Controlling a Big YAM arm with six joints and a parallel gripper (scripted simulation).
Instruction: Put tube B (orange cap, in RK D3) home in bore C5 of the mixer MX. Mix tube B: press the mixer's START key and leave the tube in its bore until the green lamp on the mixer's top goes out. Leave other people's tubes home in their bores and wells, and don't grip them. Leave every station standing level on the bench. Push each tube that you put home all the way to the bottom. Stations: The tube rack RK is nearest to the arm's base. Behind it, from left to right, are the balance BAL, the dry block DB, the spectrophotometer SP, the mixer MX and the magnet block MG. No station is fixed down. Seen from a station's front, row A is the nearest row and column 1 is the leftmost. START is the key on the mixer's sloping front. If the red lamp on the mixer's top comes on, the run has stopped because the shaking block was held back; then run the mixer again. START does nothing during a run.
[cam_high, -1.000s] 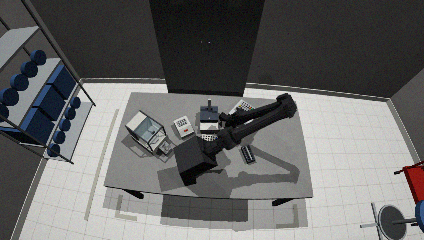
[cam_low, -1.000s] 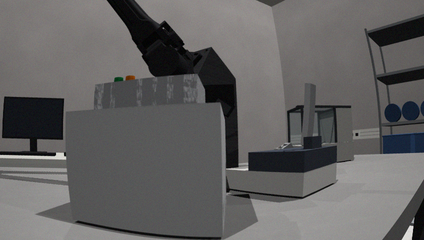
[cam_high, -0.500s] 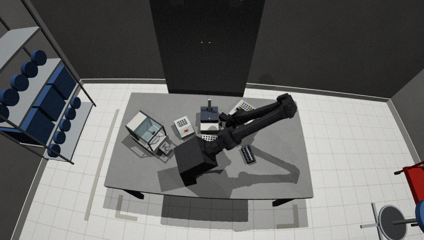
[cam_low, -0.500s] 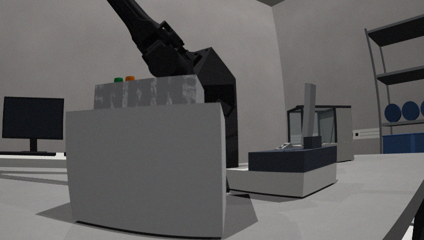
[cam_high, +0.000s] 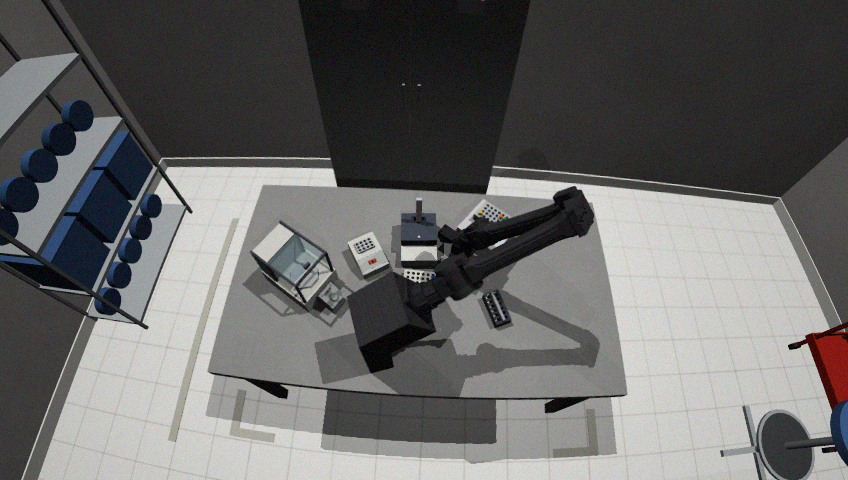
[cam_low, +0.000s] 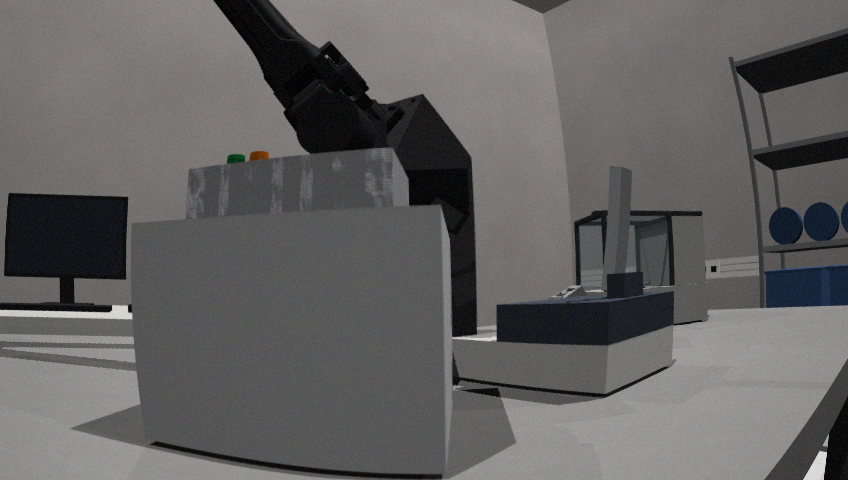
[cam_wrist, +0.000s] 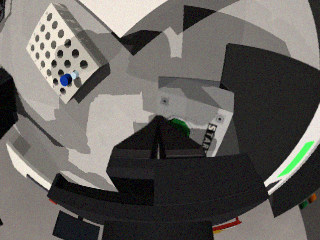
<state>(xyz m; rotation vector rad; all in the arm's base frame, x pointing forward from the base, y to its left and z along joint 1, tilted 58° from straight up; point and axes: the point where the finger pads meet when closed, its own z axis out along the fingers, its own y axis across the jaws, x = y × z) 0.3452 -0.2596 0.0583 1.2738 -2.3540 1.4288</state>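
The green start key lies 1 cm ahead of my hand, 1 cm to the right of it and 1 cm above it. The rest, counted from my hand: tube rack RK 4 cm behind, 16 cm to the left, 5 cm below; then yellow-capped tube 15 cm ahead, 9 cm to the right, 9 cm above; then perforated shaking block 14 cm ahead, 14 cm to the right, 9 cm above.
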